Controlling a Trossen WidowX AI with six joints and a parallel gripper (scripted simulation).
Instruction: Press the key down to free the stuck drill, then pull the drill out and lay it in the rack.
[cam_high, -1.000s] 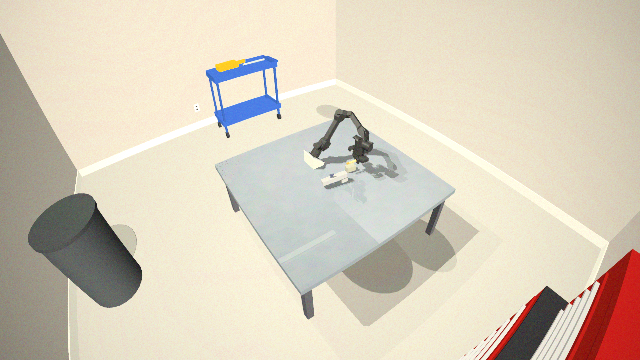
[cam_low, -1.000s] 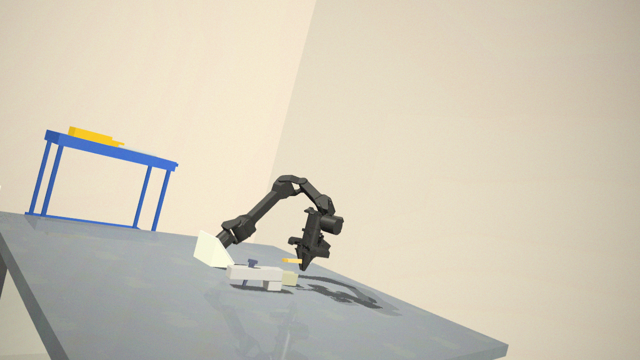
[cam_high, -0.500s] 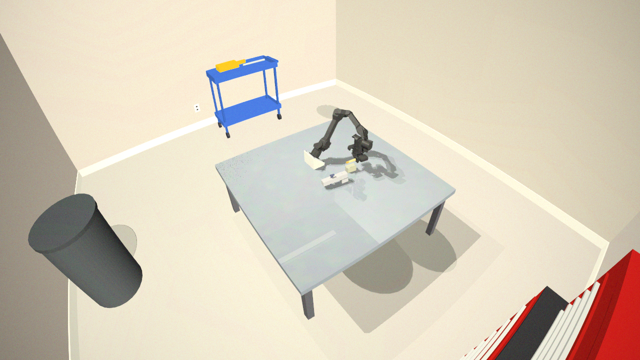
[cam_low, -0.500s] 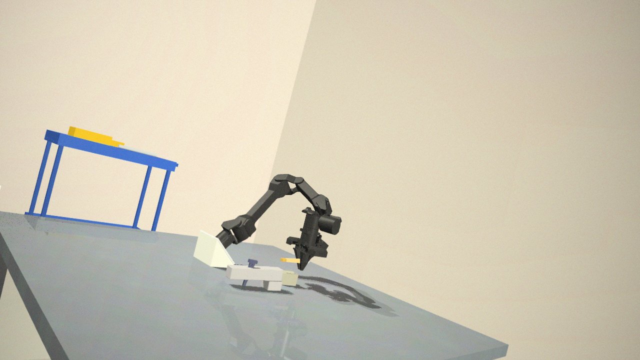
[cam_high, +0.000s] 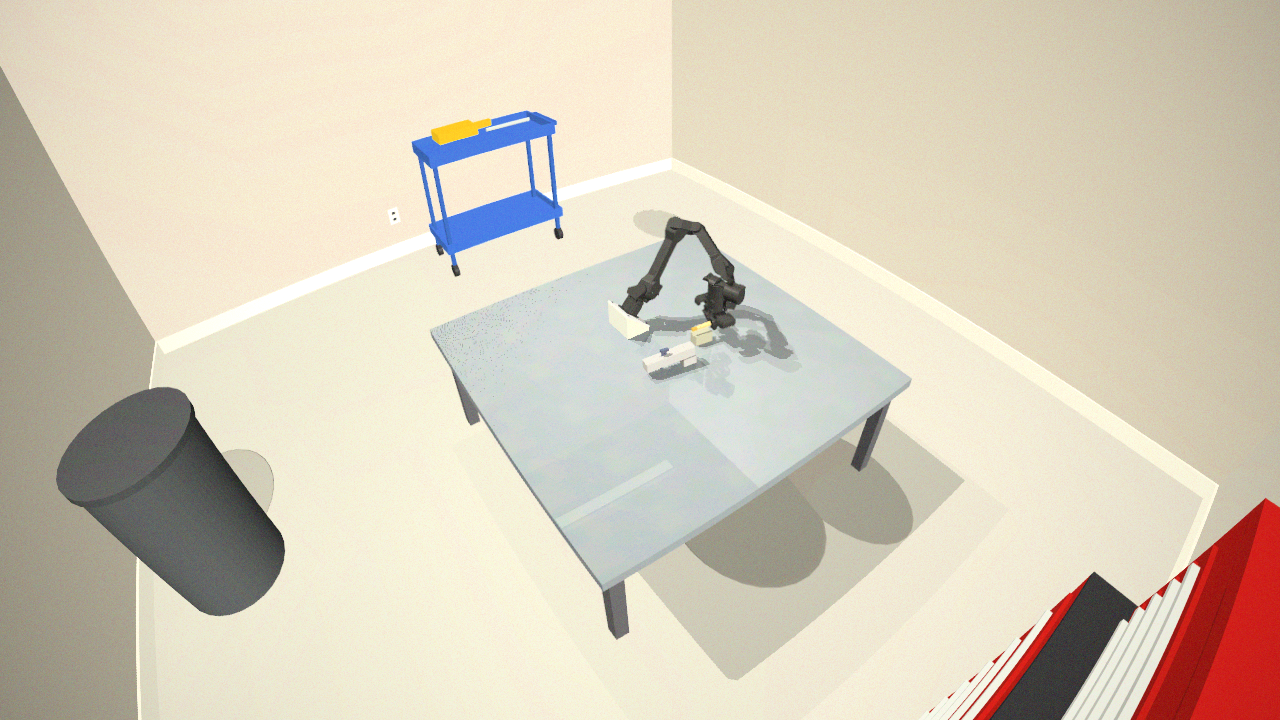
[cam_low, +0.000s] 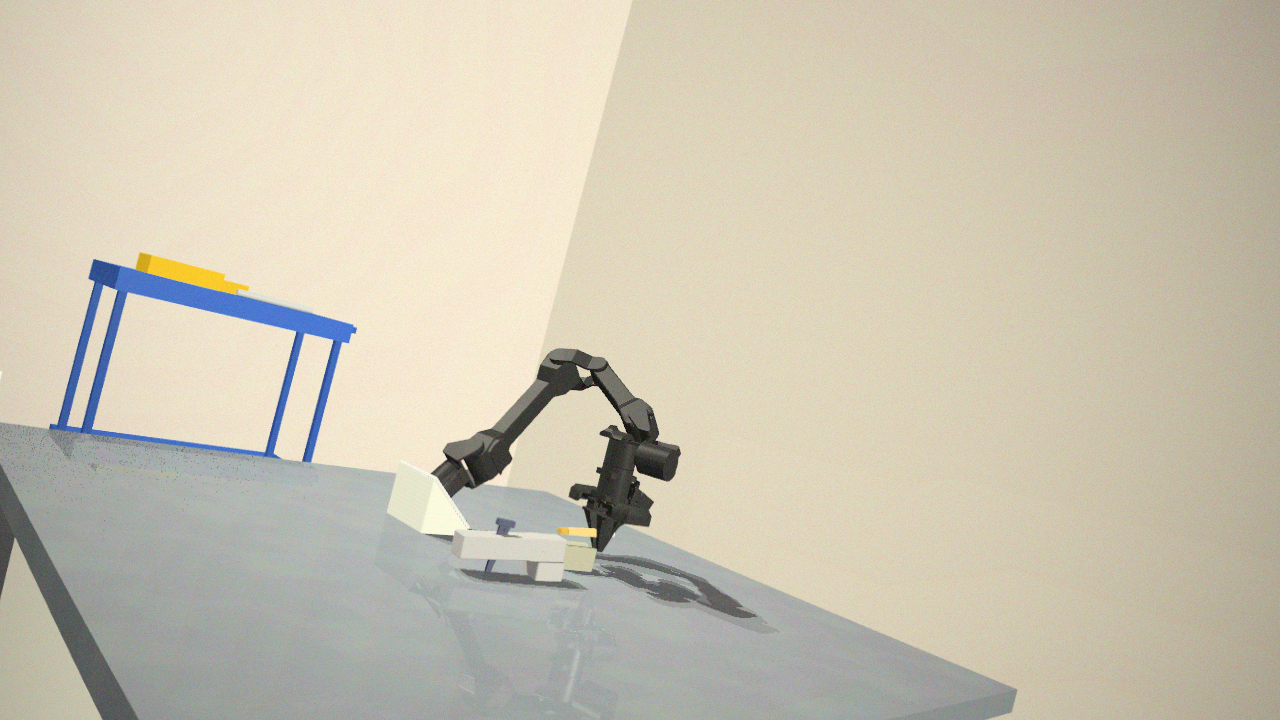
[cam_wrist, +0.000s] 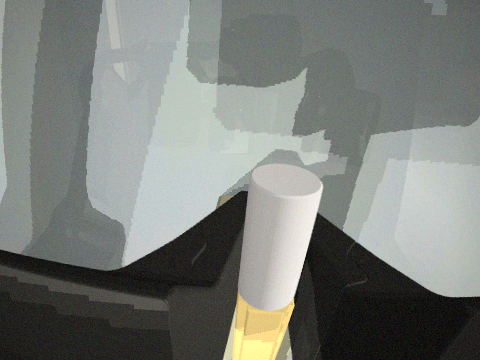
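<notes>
The drill lies 4 cm to the right of my gripper tip and 3 cm above it. Also, from my gripper tip: dark blue key: 4 cm ahead, 25 cm to the right, 2 cm above; then rack: 1 cm behind, 5 cm to the right, 1 cm below.
</notes>
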